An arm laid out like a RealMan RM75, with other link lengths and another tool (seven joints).
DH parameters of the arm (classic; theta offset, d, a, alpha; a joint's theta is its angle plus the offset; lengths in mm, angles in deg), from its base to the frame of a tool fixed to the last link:
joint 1: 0 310.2 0 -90
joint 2: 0 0 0 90
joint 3: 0 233 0 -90
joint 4: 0 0 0 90
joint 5: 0 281.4 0 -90
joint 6: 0 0 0 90
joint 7: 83.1 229.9 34 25.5
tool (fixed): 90 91.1 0 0
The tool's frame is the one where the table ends.
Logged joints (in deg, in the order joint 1, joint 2, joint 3, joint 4, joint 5, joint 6, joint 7), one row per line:
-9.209 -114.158 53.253 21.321 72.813 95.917 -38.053
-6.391 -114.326 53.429 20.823 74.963 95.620 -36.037
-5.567 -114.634 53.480 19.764 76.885 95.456 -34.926
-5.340 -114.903 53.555 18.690 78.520 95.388 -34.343
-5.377 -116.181 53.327 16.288 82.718 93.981 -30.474
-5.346 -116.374 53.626 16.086 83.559 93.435 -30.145
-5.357 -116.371 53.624 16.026 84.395 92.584 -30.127
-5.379 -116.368 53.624 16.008 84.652 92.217 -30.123
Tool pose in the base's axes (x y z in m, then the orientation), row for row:
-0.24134 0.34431 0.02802 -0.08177 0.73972 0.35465 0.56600
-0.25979 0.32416 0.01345 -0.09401 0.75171 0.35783 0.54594
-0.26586 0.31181 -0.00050 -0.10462 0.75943 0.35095 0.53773
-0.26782 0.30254 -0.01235 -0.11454 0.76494 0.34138 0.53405
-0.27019 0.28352 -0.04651 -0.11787 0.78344 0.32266 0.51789
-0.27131 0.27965 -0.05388 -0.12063 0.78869 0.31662 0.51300
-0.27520 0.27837 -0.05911 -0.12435 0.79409 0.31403 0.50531
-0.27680 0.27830 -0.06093 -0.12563 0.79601 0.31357 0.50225
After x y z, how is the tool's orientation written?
As a quaternion, x y z w.
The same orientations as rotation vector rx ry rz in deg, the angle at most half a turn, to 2 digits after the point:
-11.02 99.65 47.78
-12.77 102.12 48.61
-14.26 103.53 47.84
-15.64 104.45 46.61
-16.21 107.72 44.36
-16.62 108.67 43.63
-17.19 109.78 43.41
-17.39 110.19 43.41

